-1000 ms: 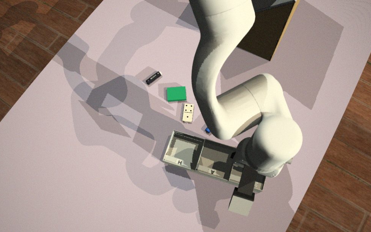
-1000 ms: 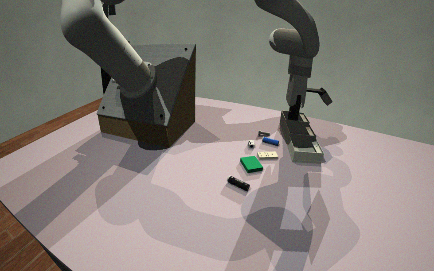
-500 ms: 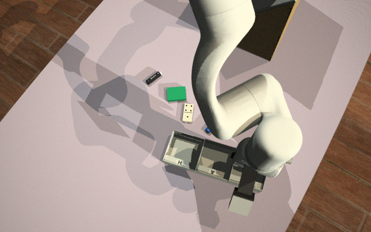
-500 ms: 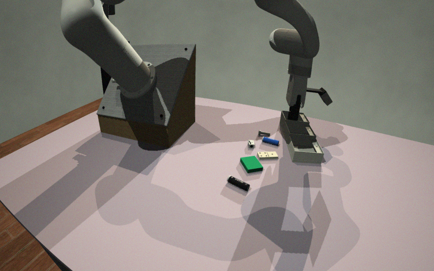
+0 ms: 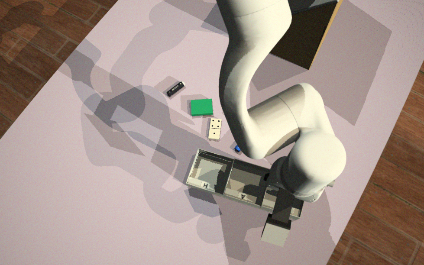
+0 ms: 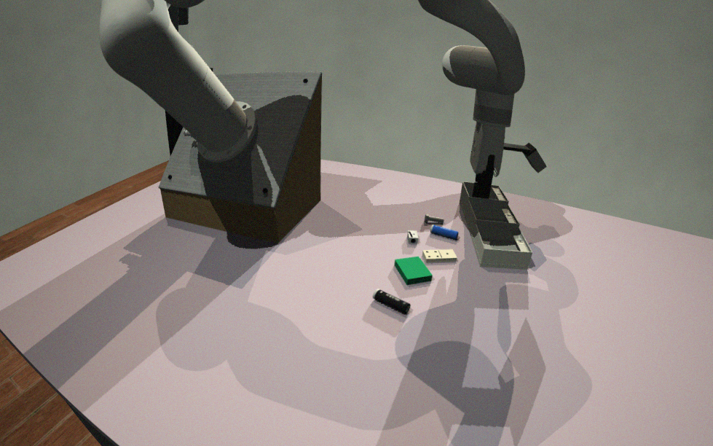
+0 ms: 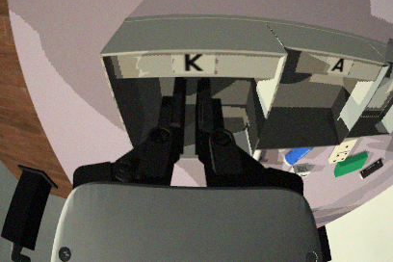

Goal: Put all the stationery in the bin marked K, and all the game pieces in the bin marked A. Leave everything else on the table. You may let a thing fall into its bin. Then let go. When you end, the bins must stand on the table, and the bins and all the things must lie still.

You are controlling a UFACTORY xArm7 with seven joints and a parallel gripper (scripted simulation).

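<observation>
Right now my hand is 80 mm past the domino, 210 mm to the left of it and 30 mm above it. Also, from my hand: three-part bin row: 20 mm ahead, 80 mm to the right, 20 mm below; then blue battery: 70 mm behind, 130 mm to the right, 30 mm below; then bolt: 100 mm behind, 80 mm to the right, 30 mm below.
</observation>
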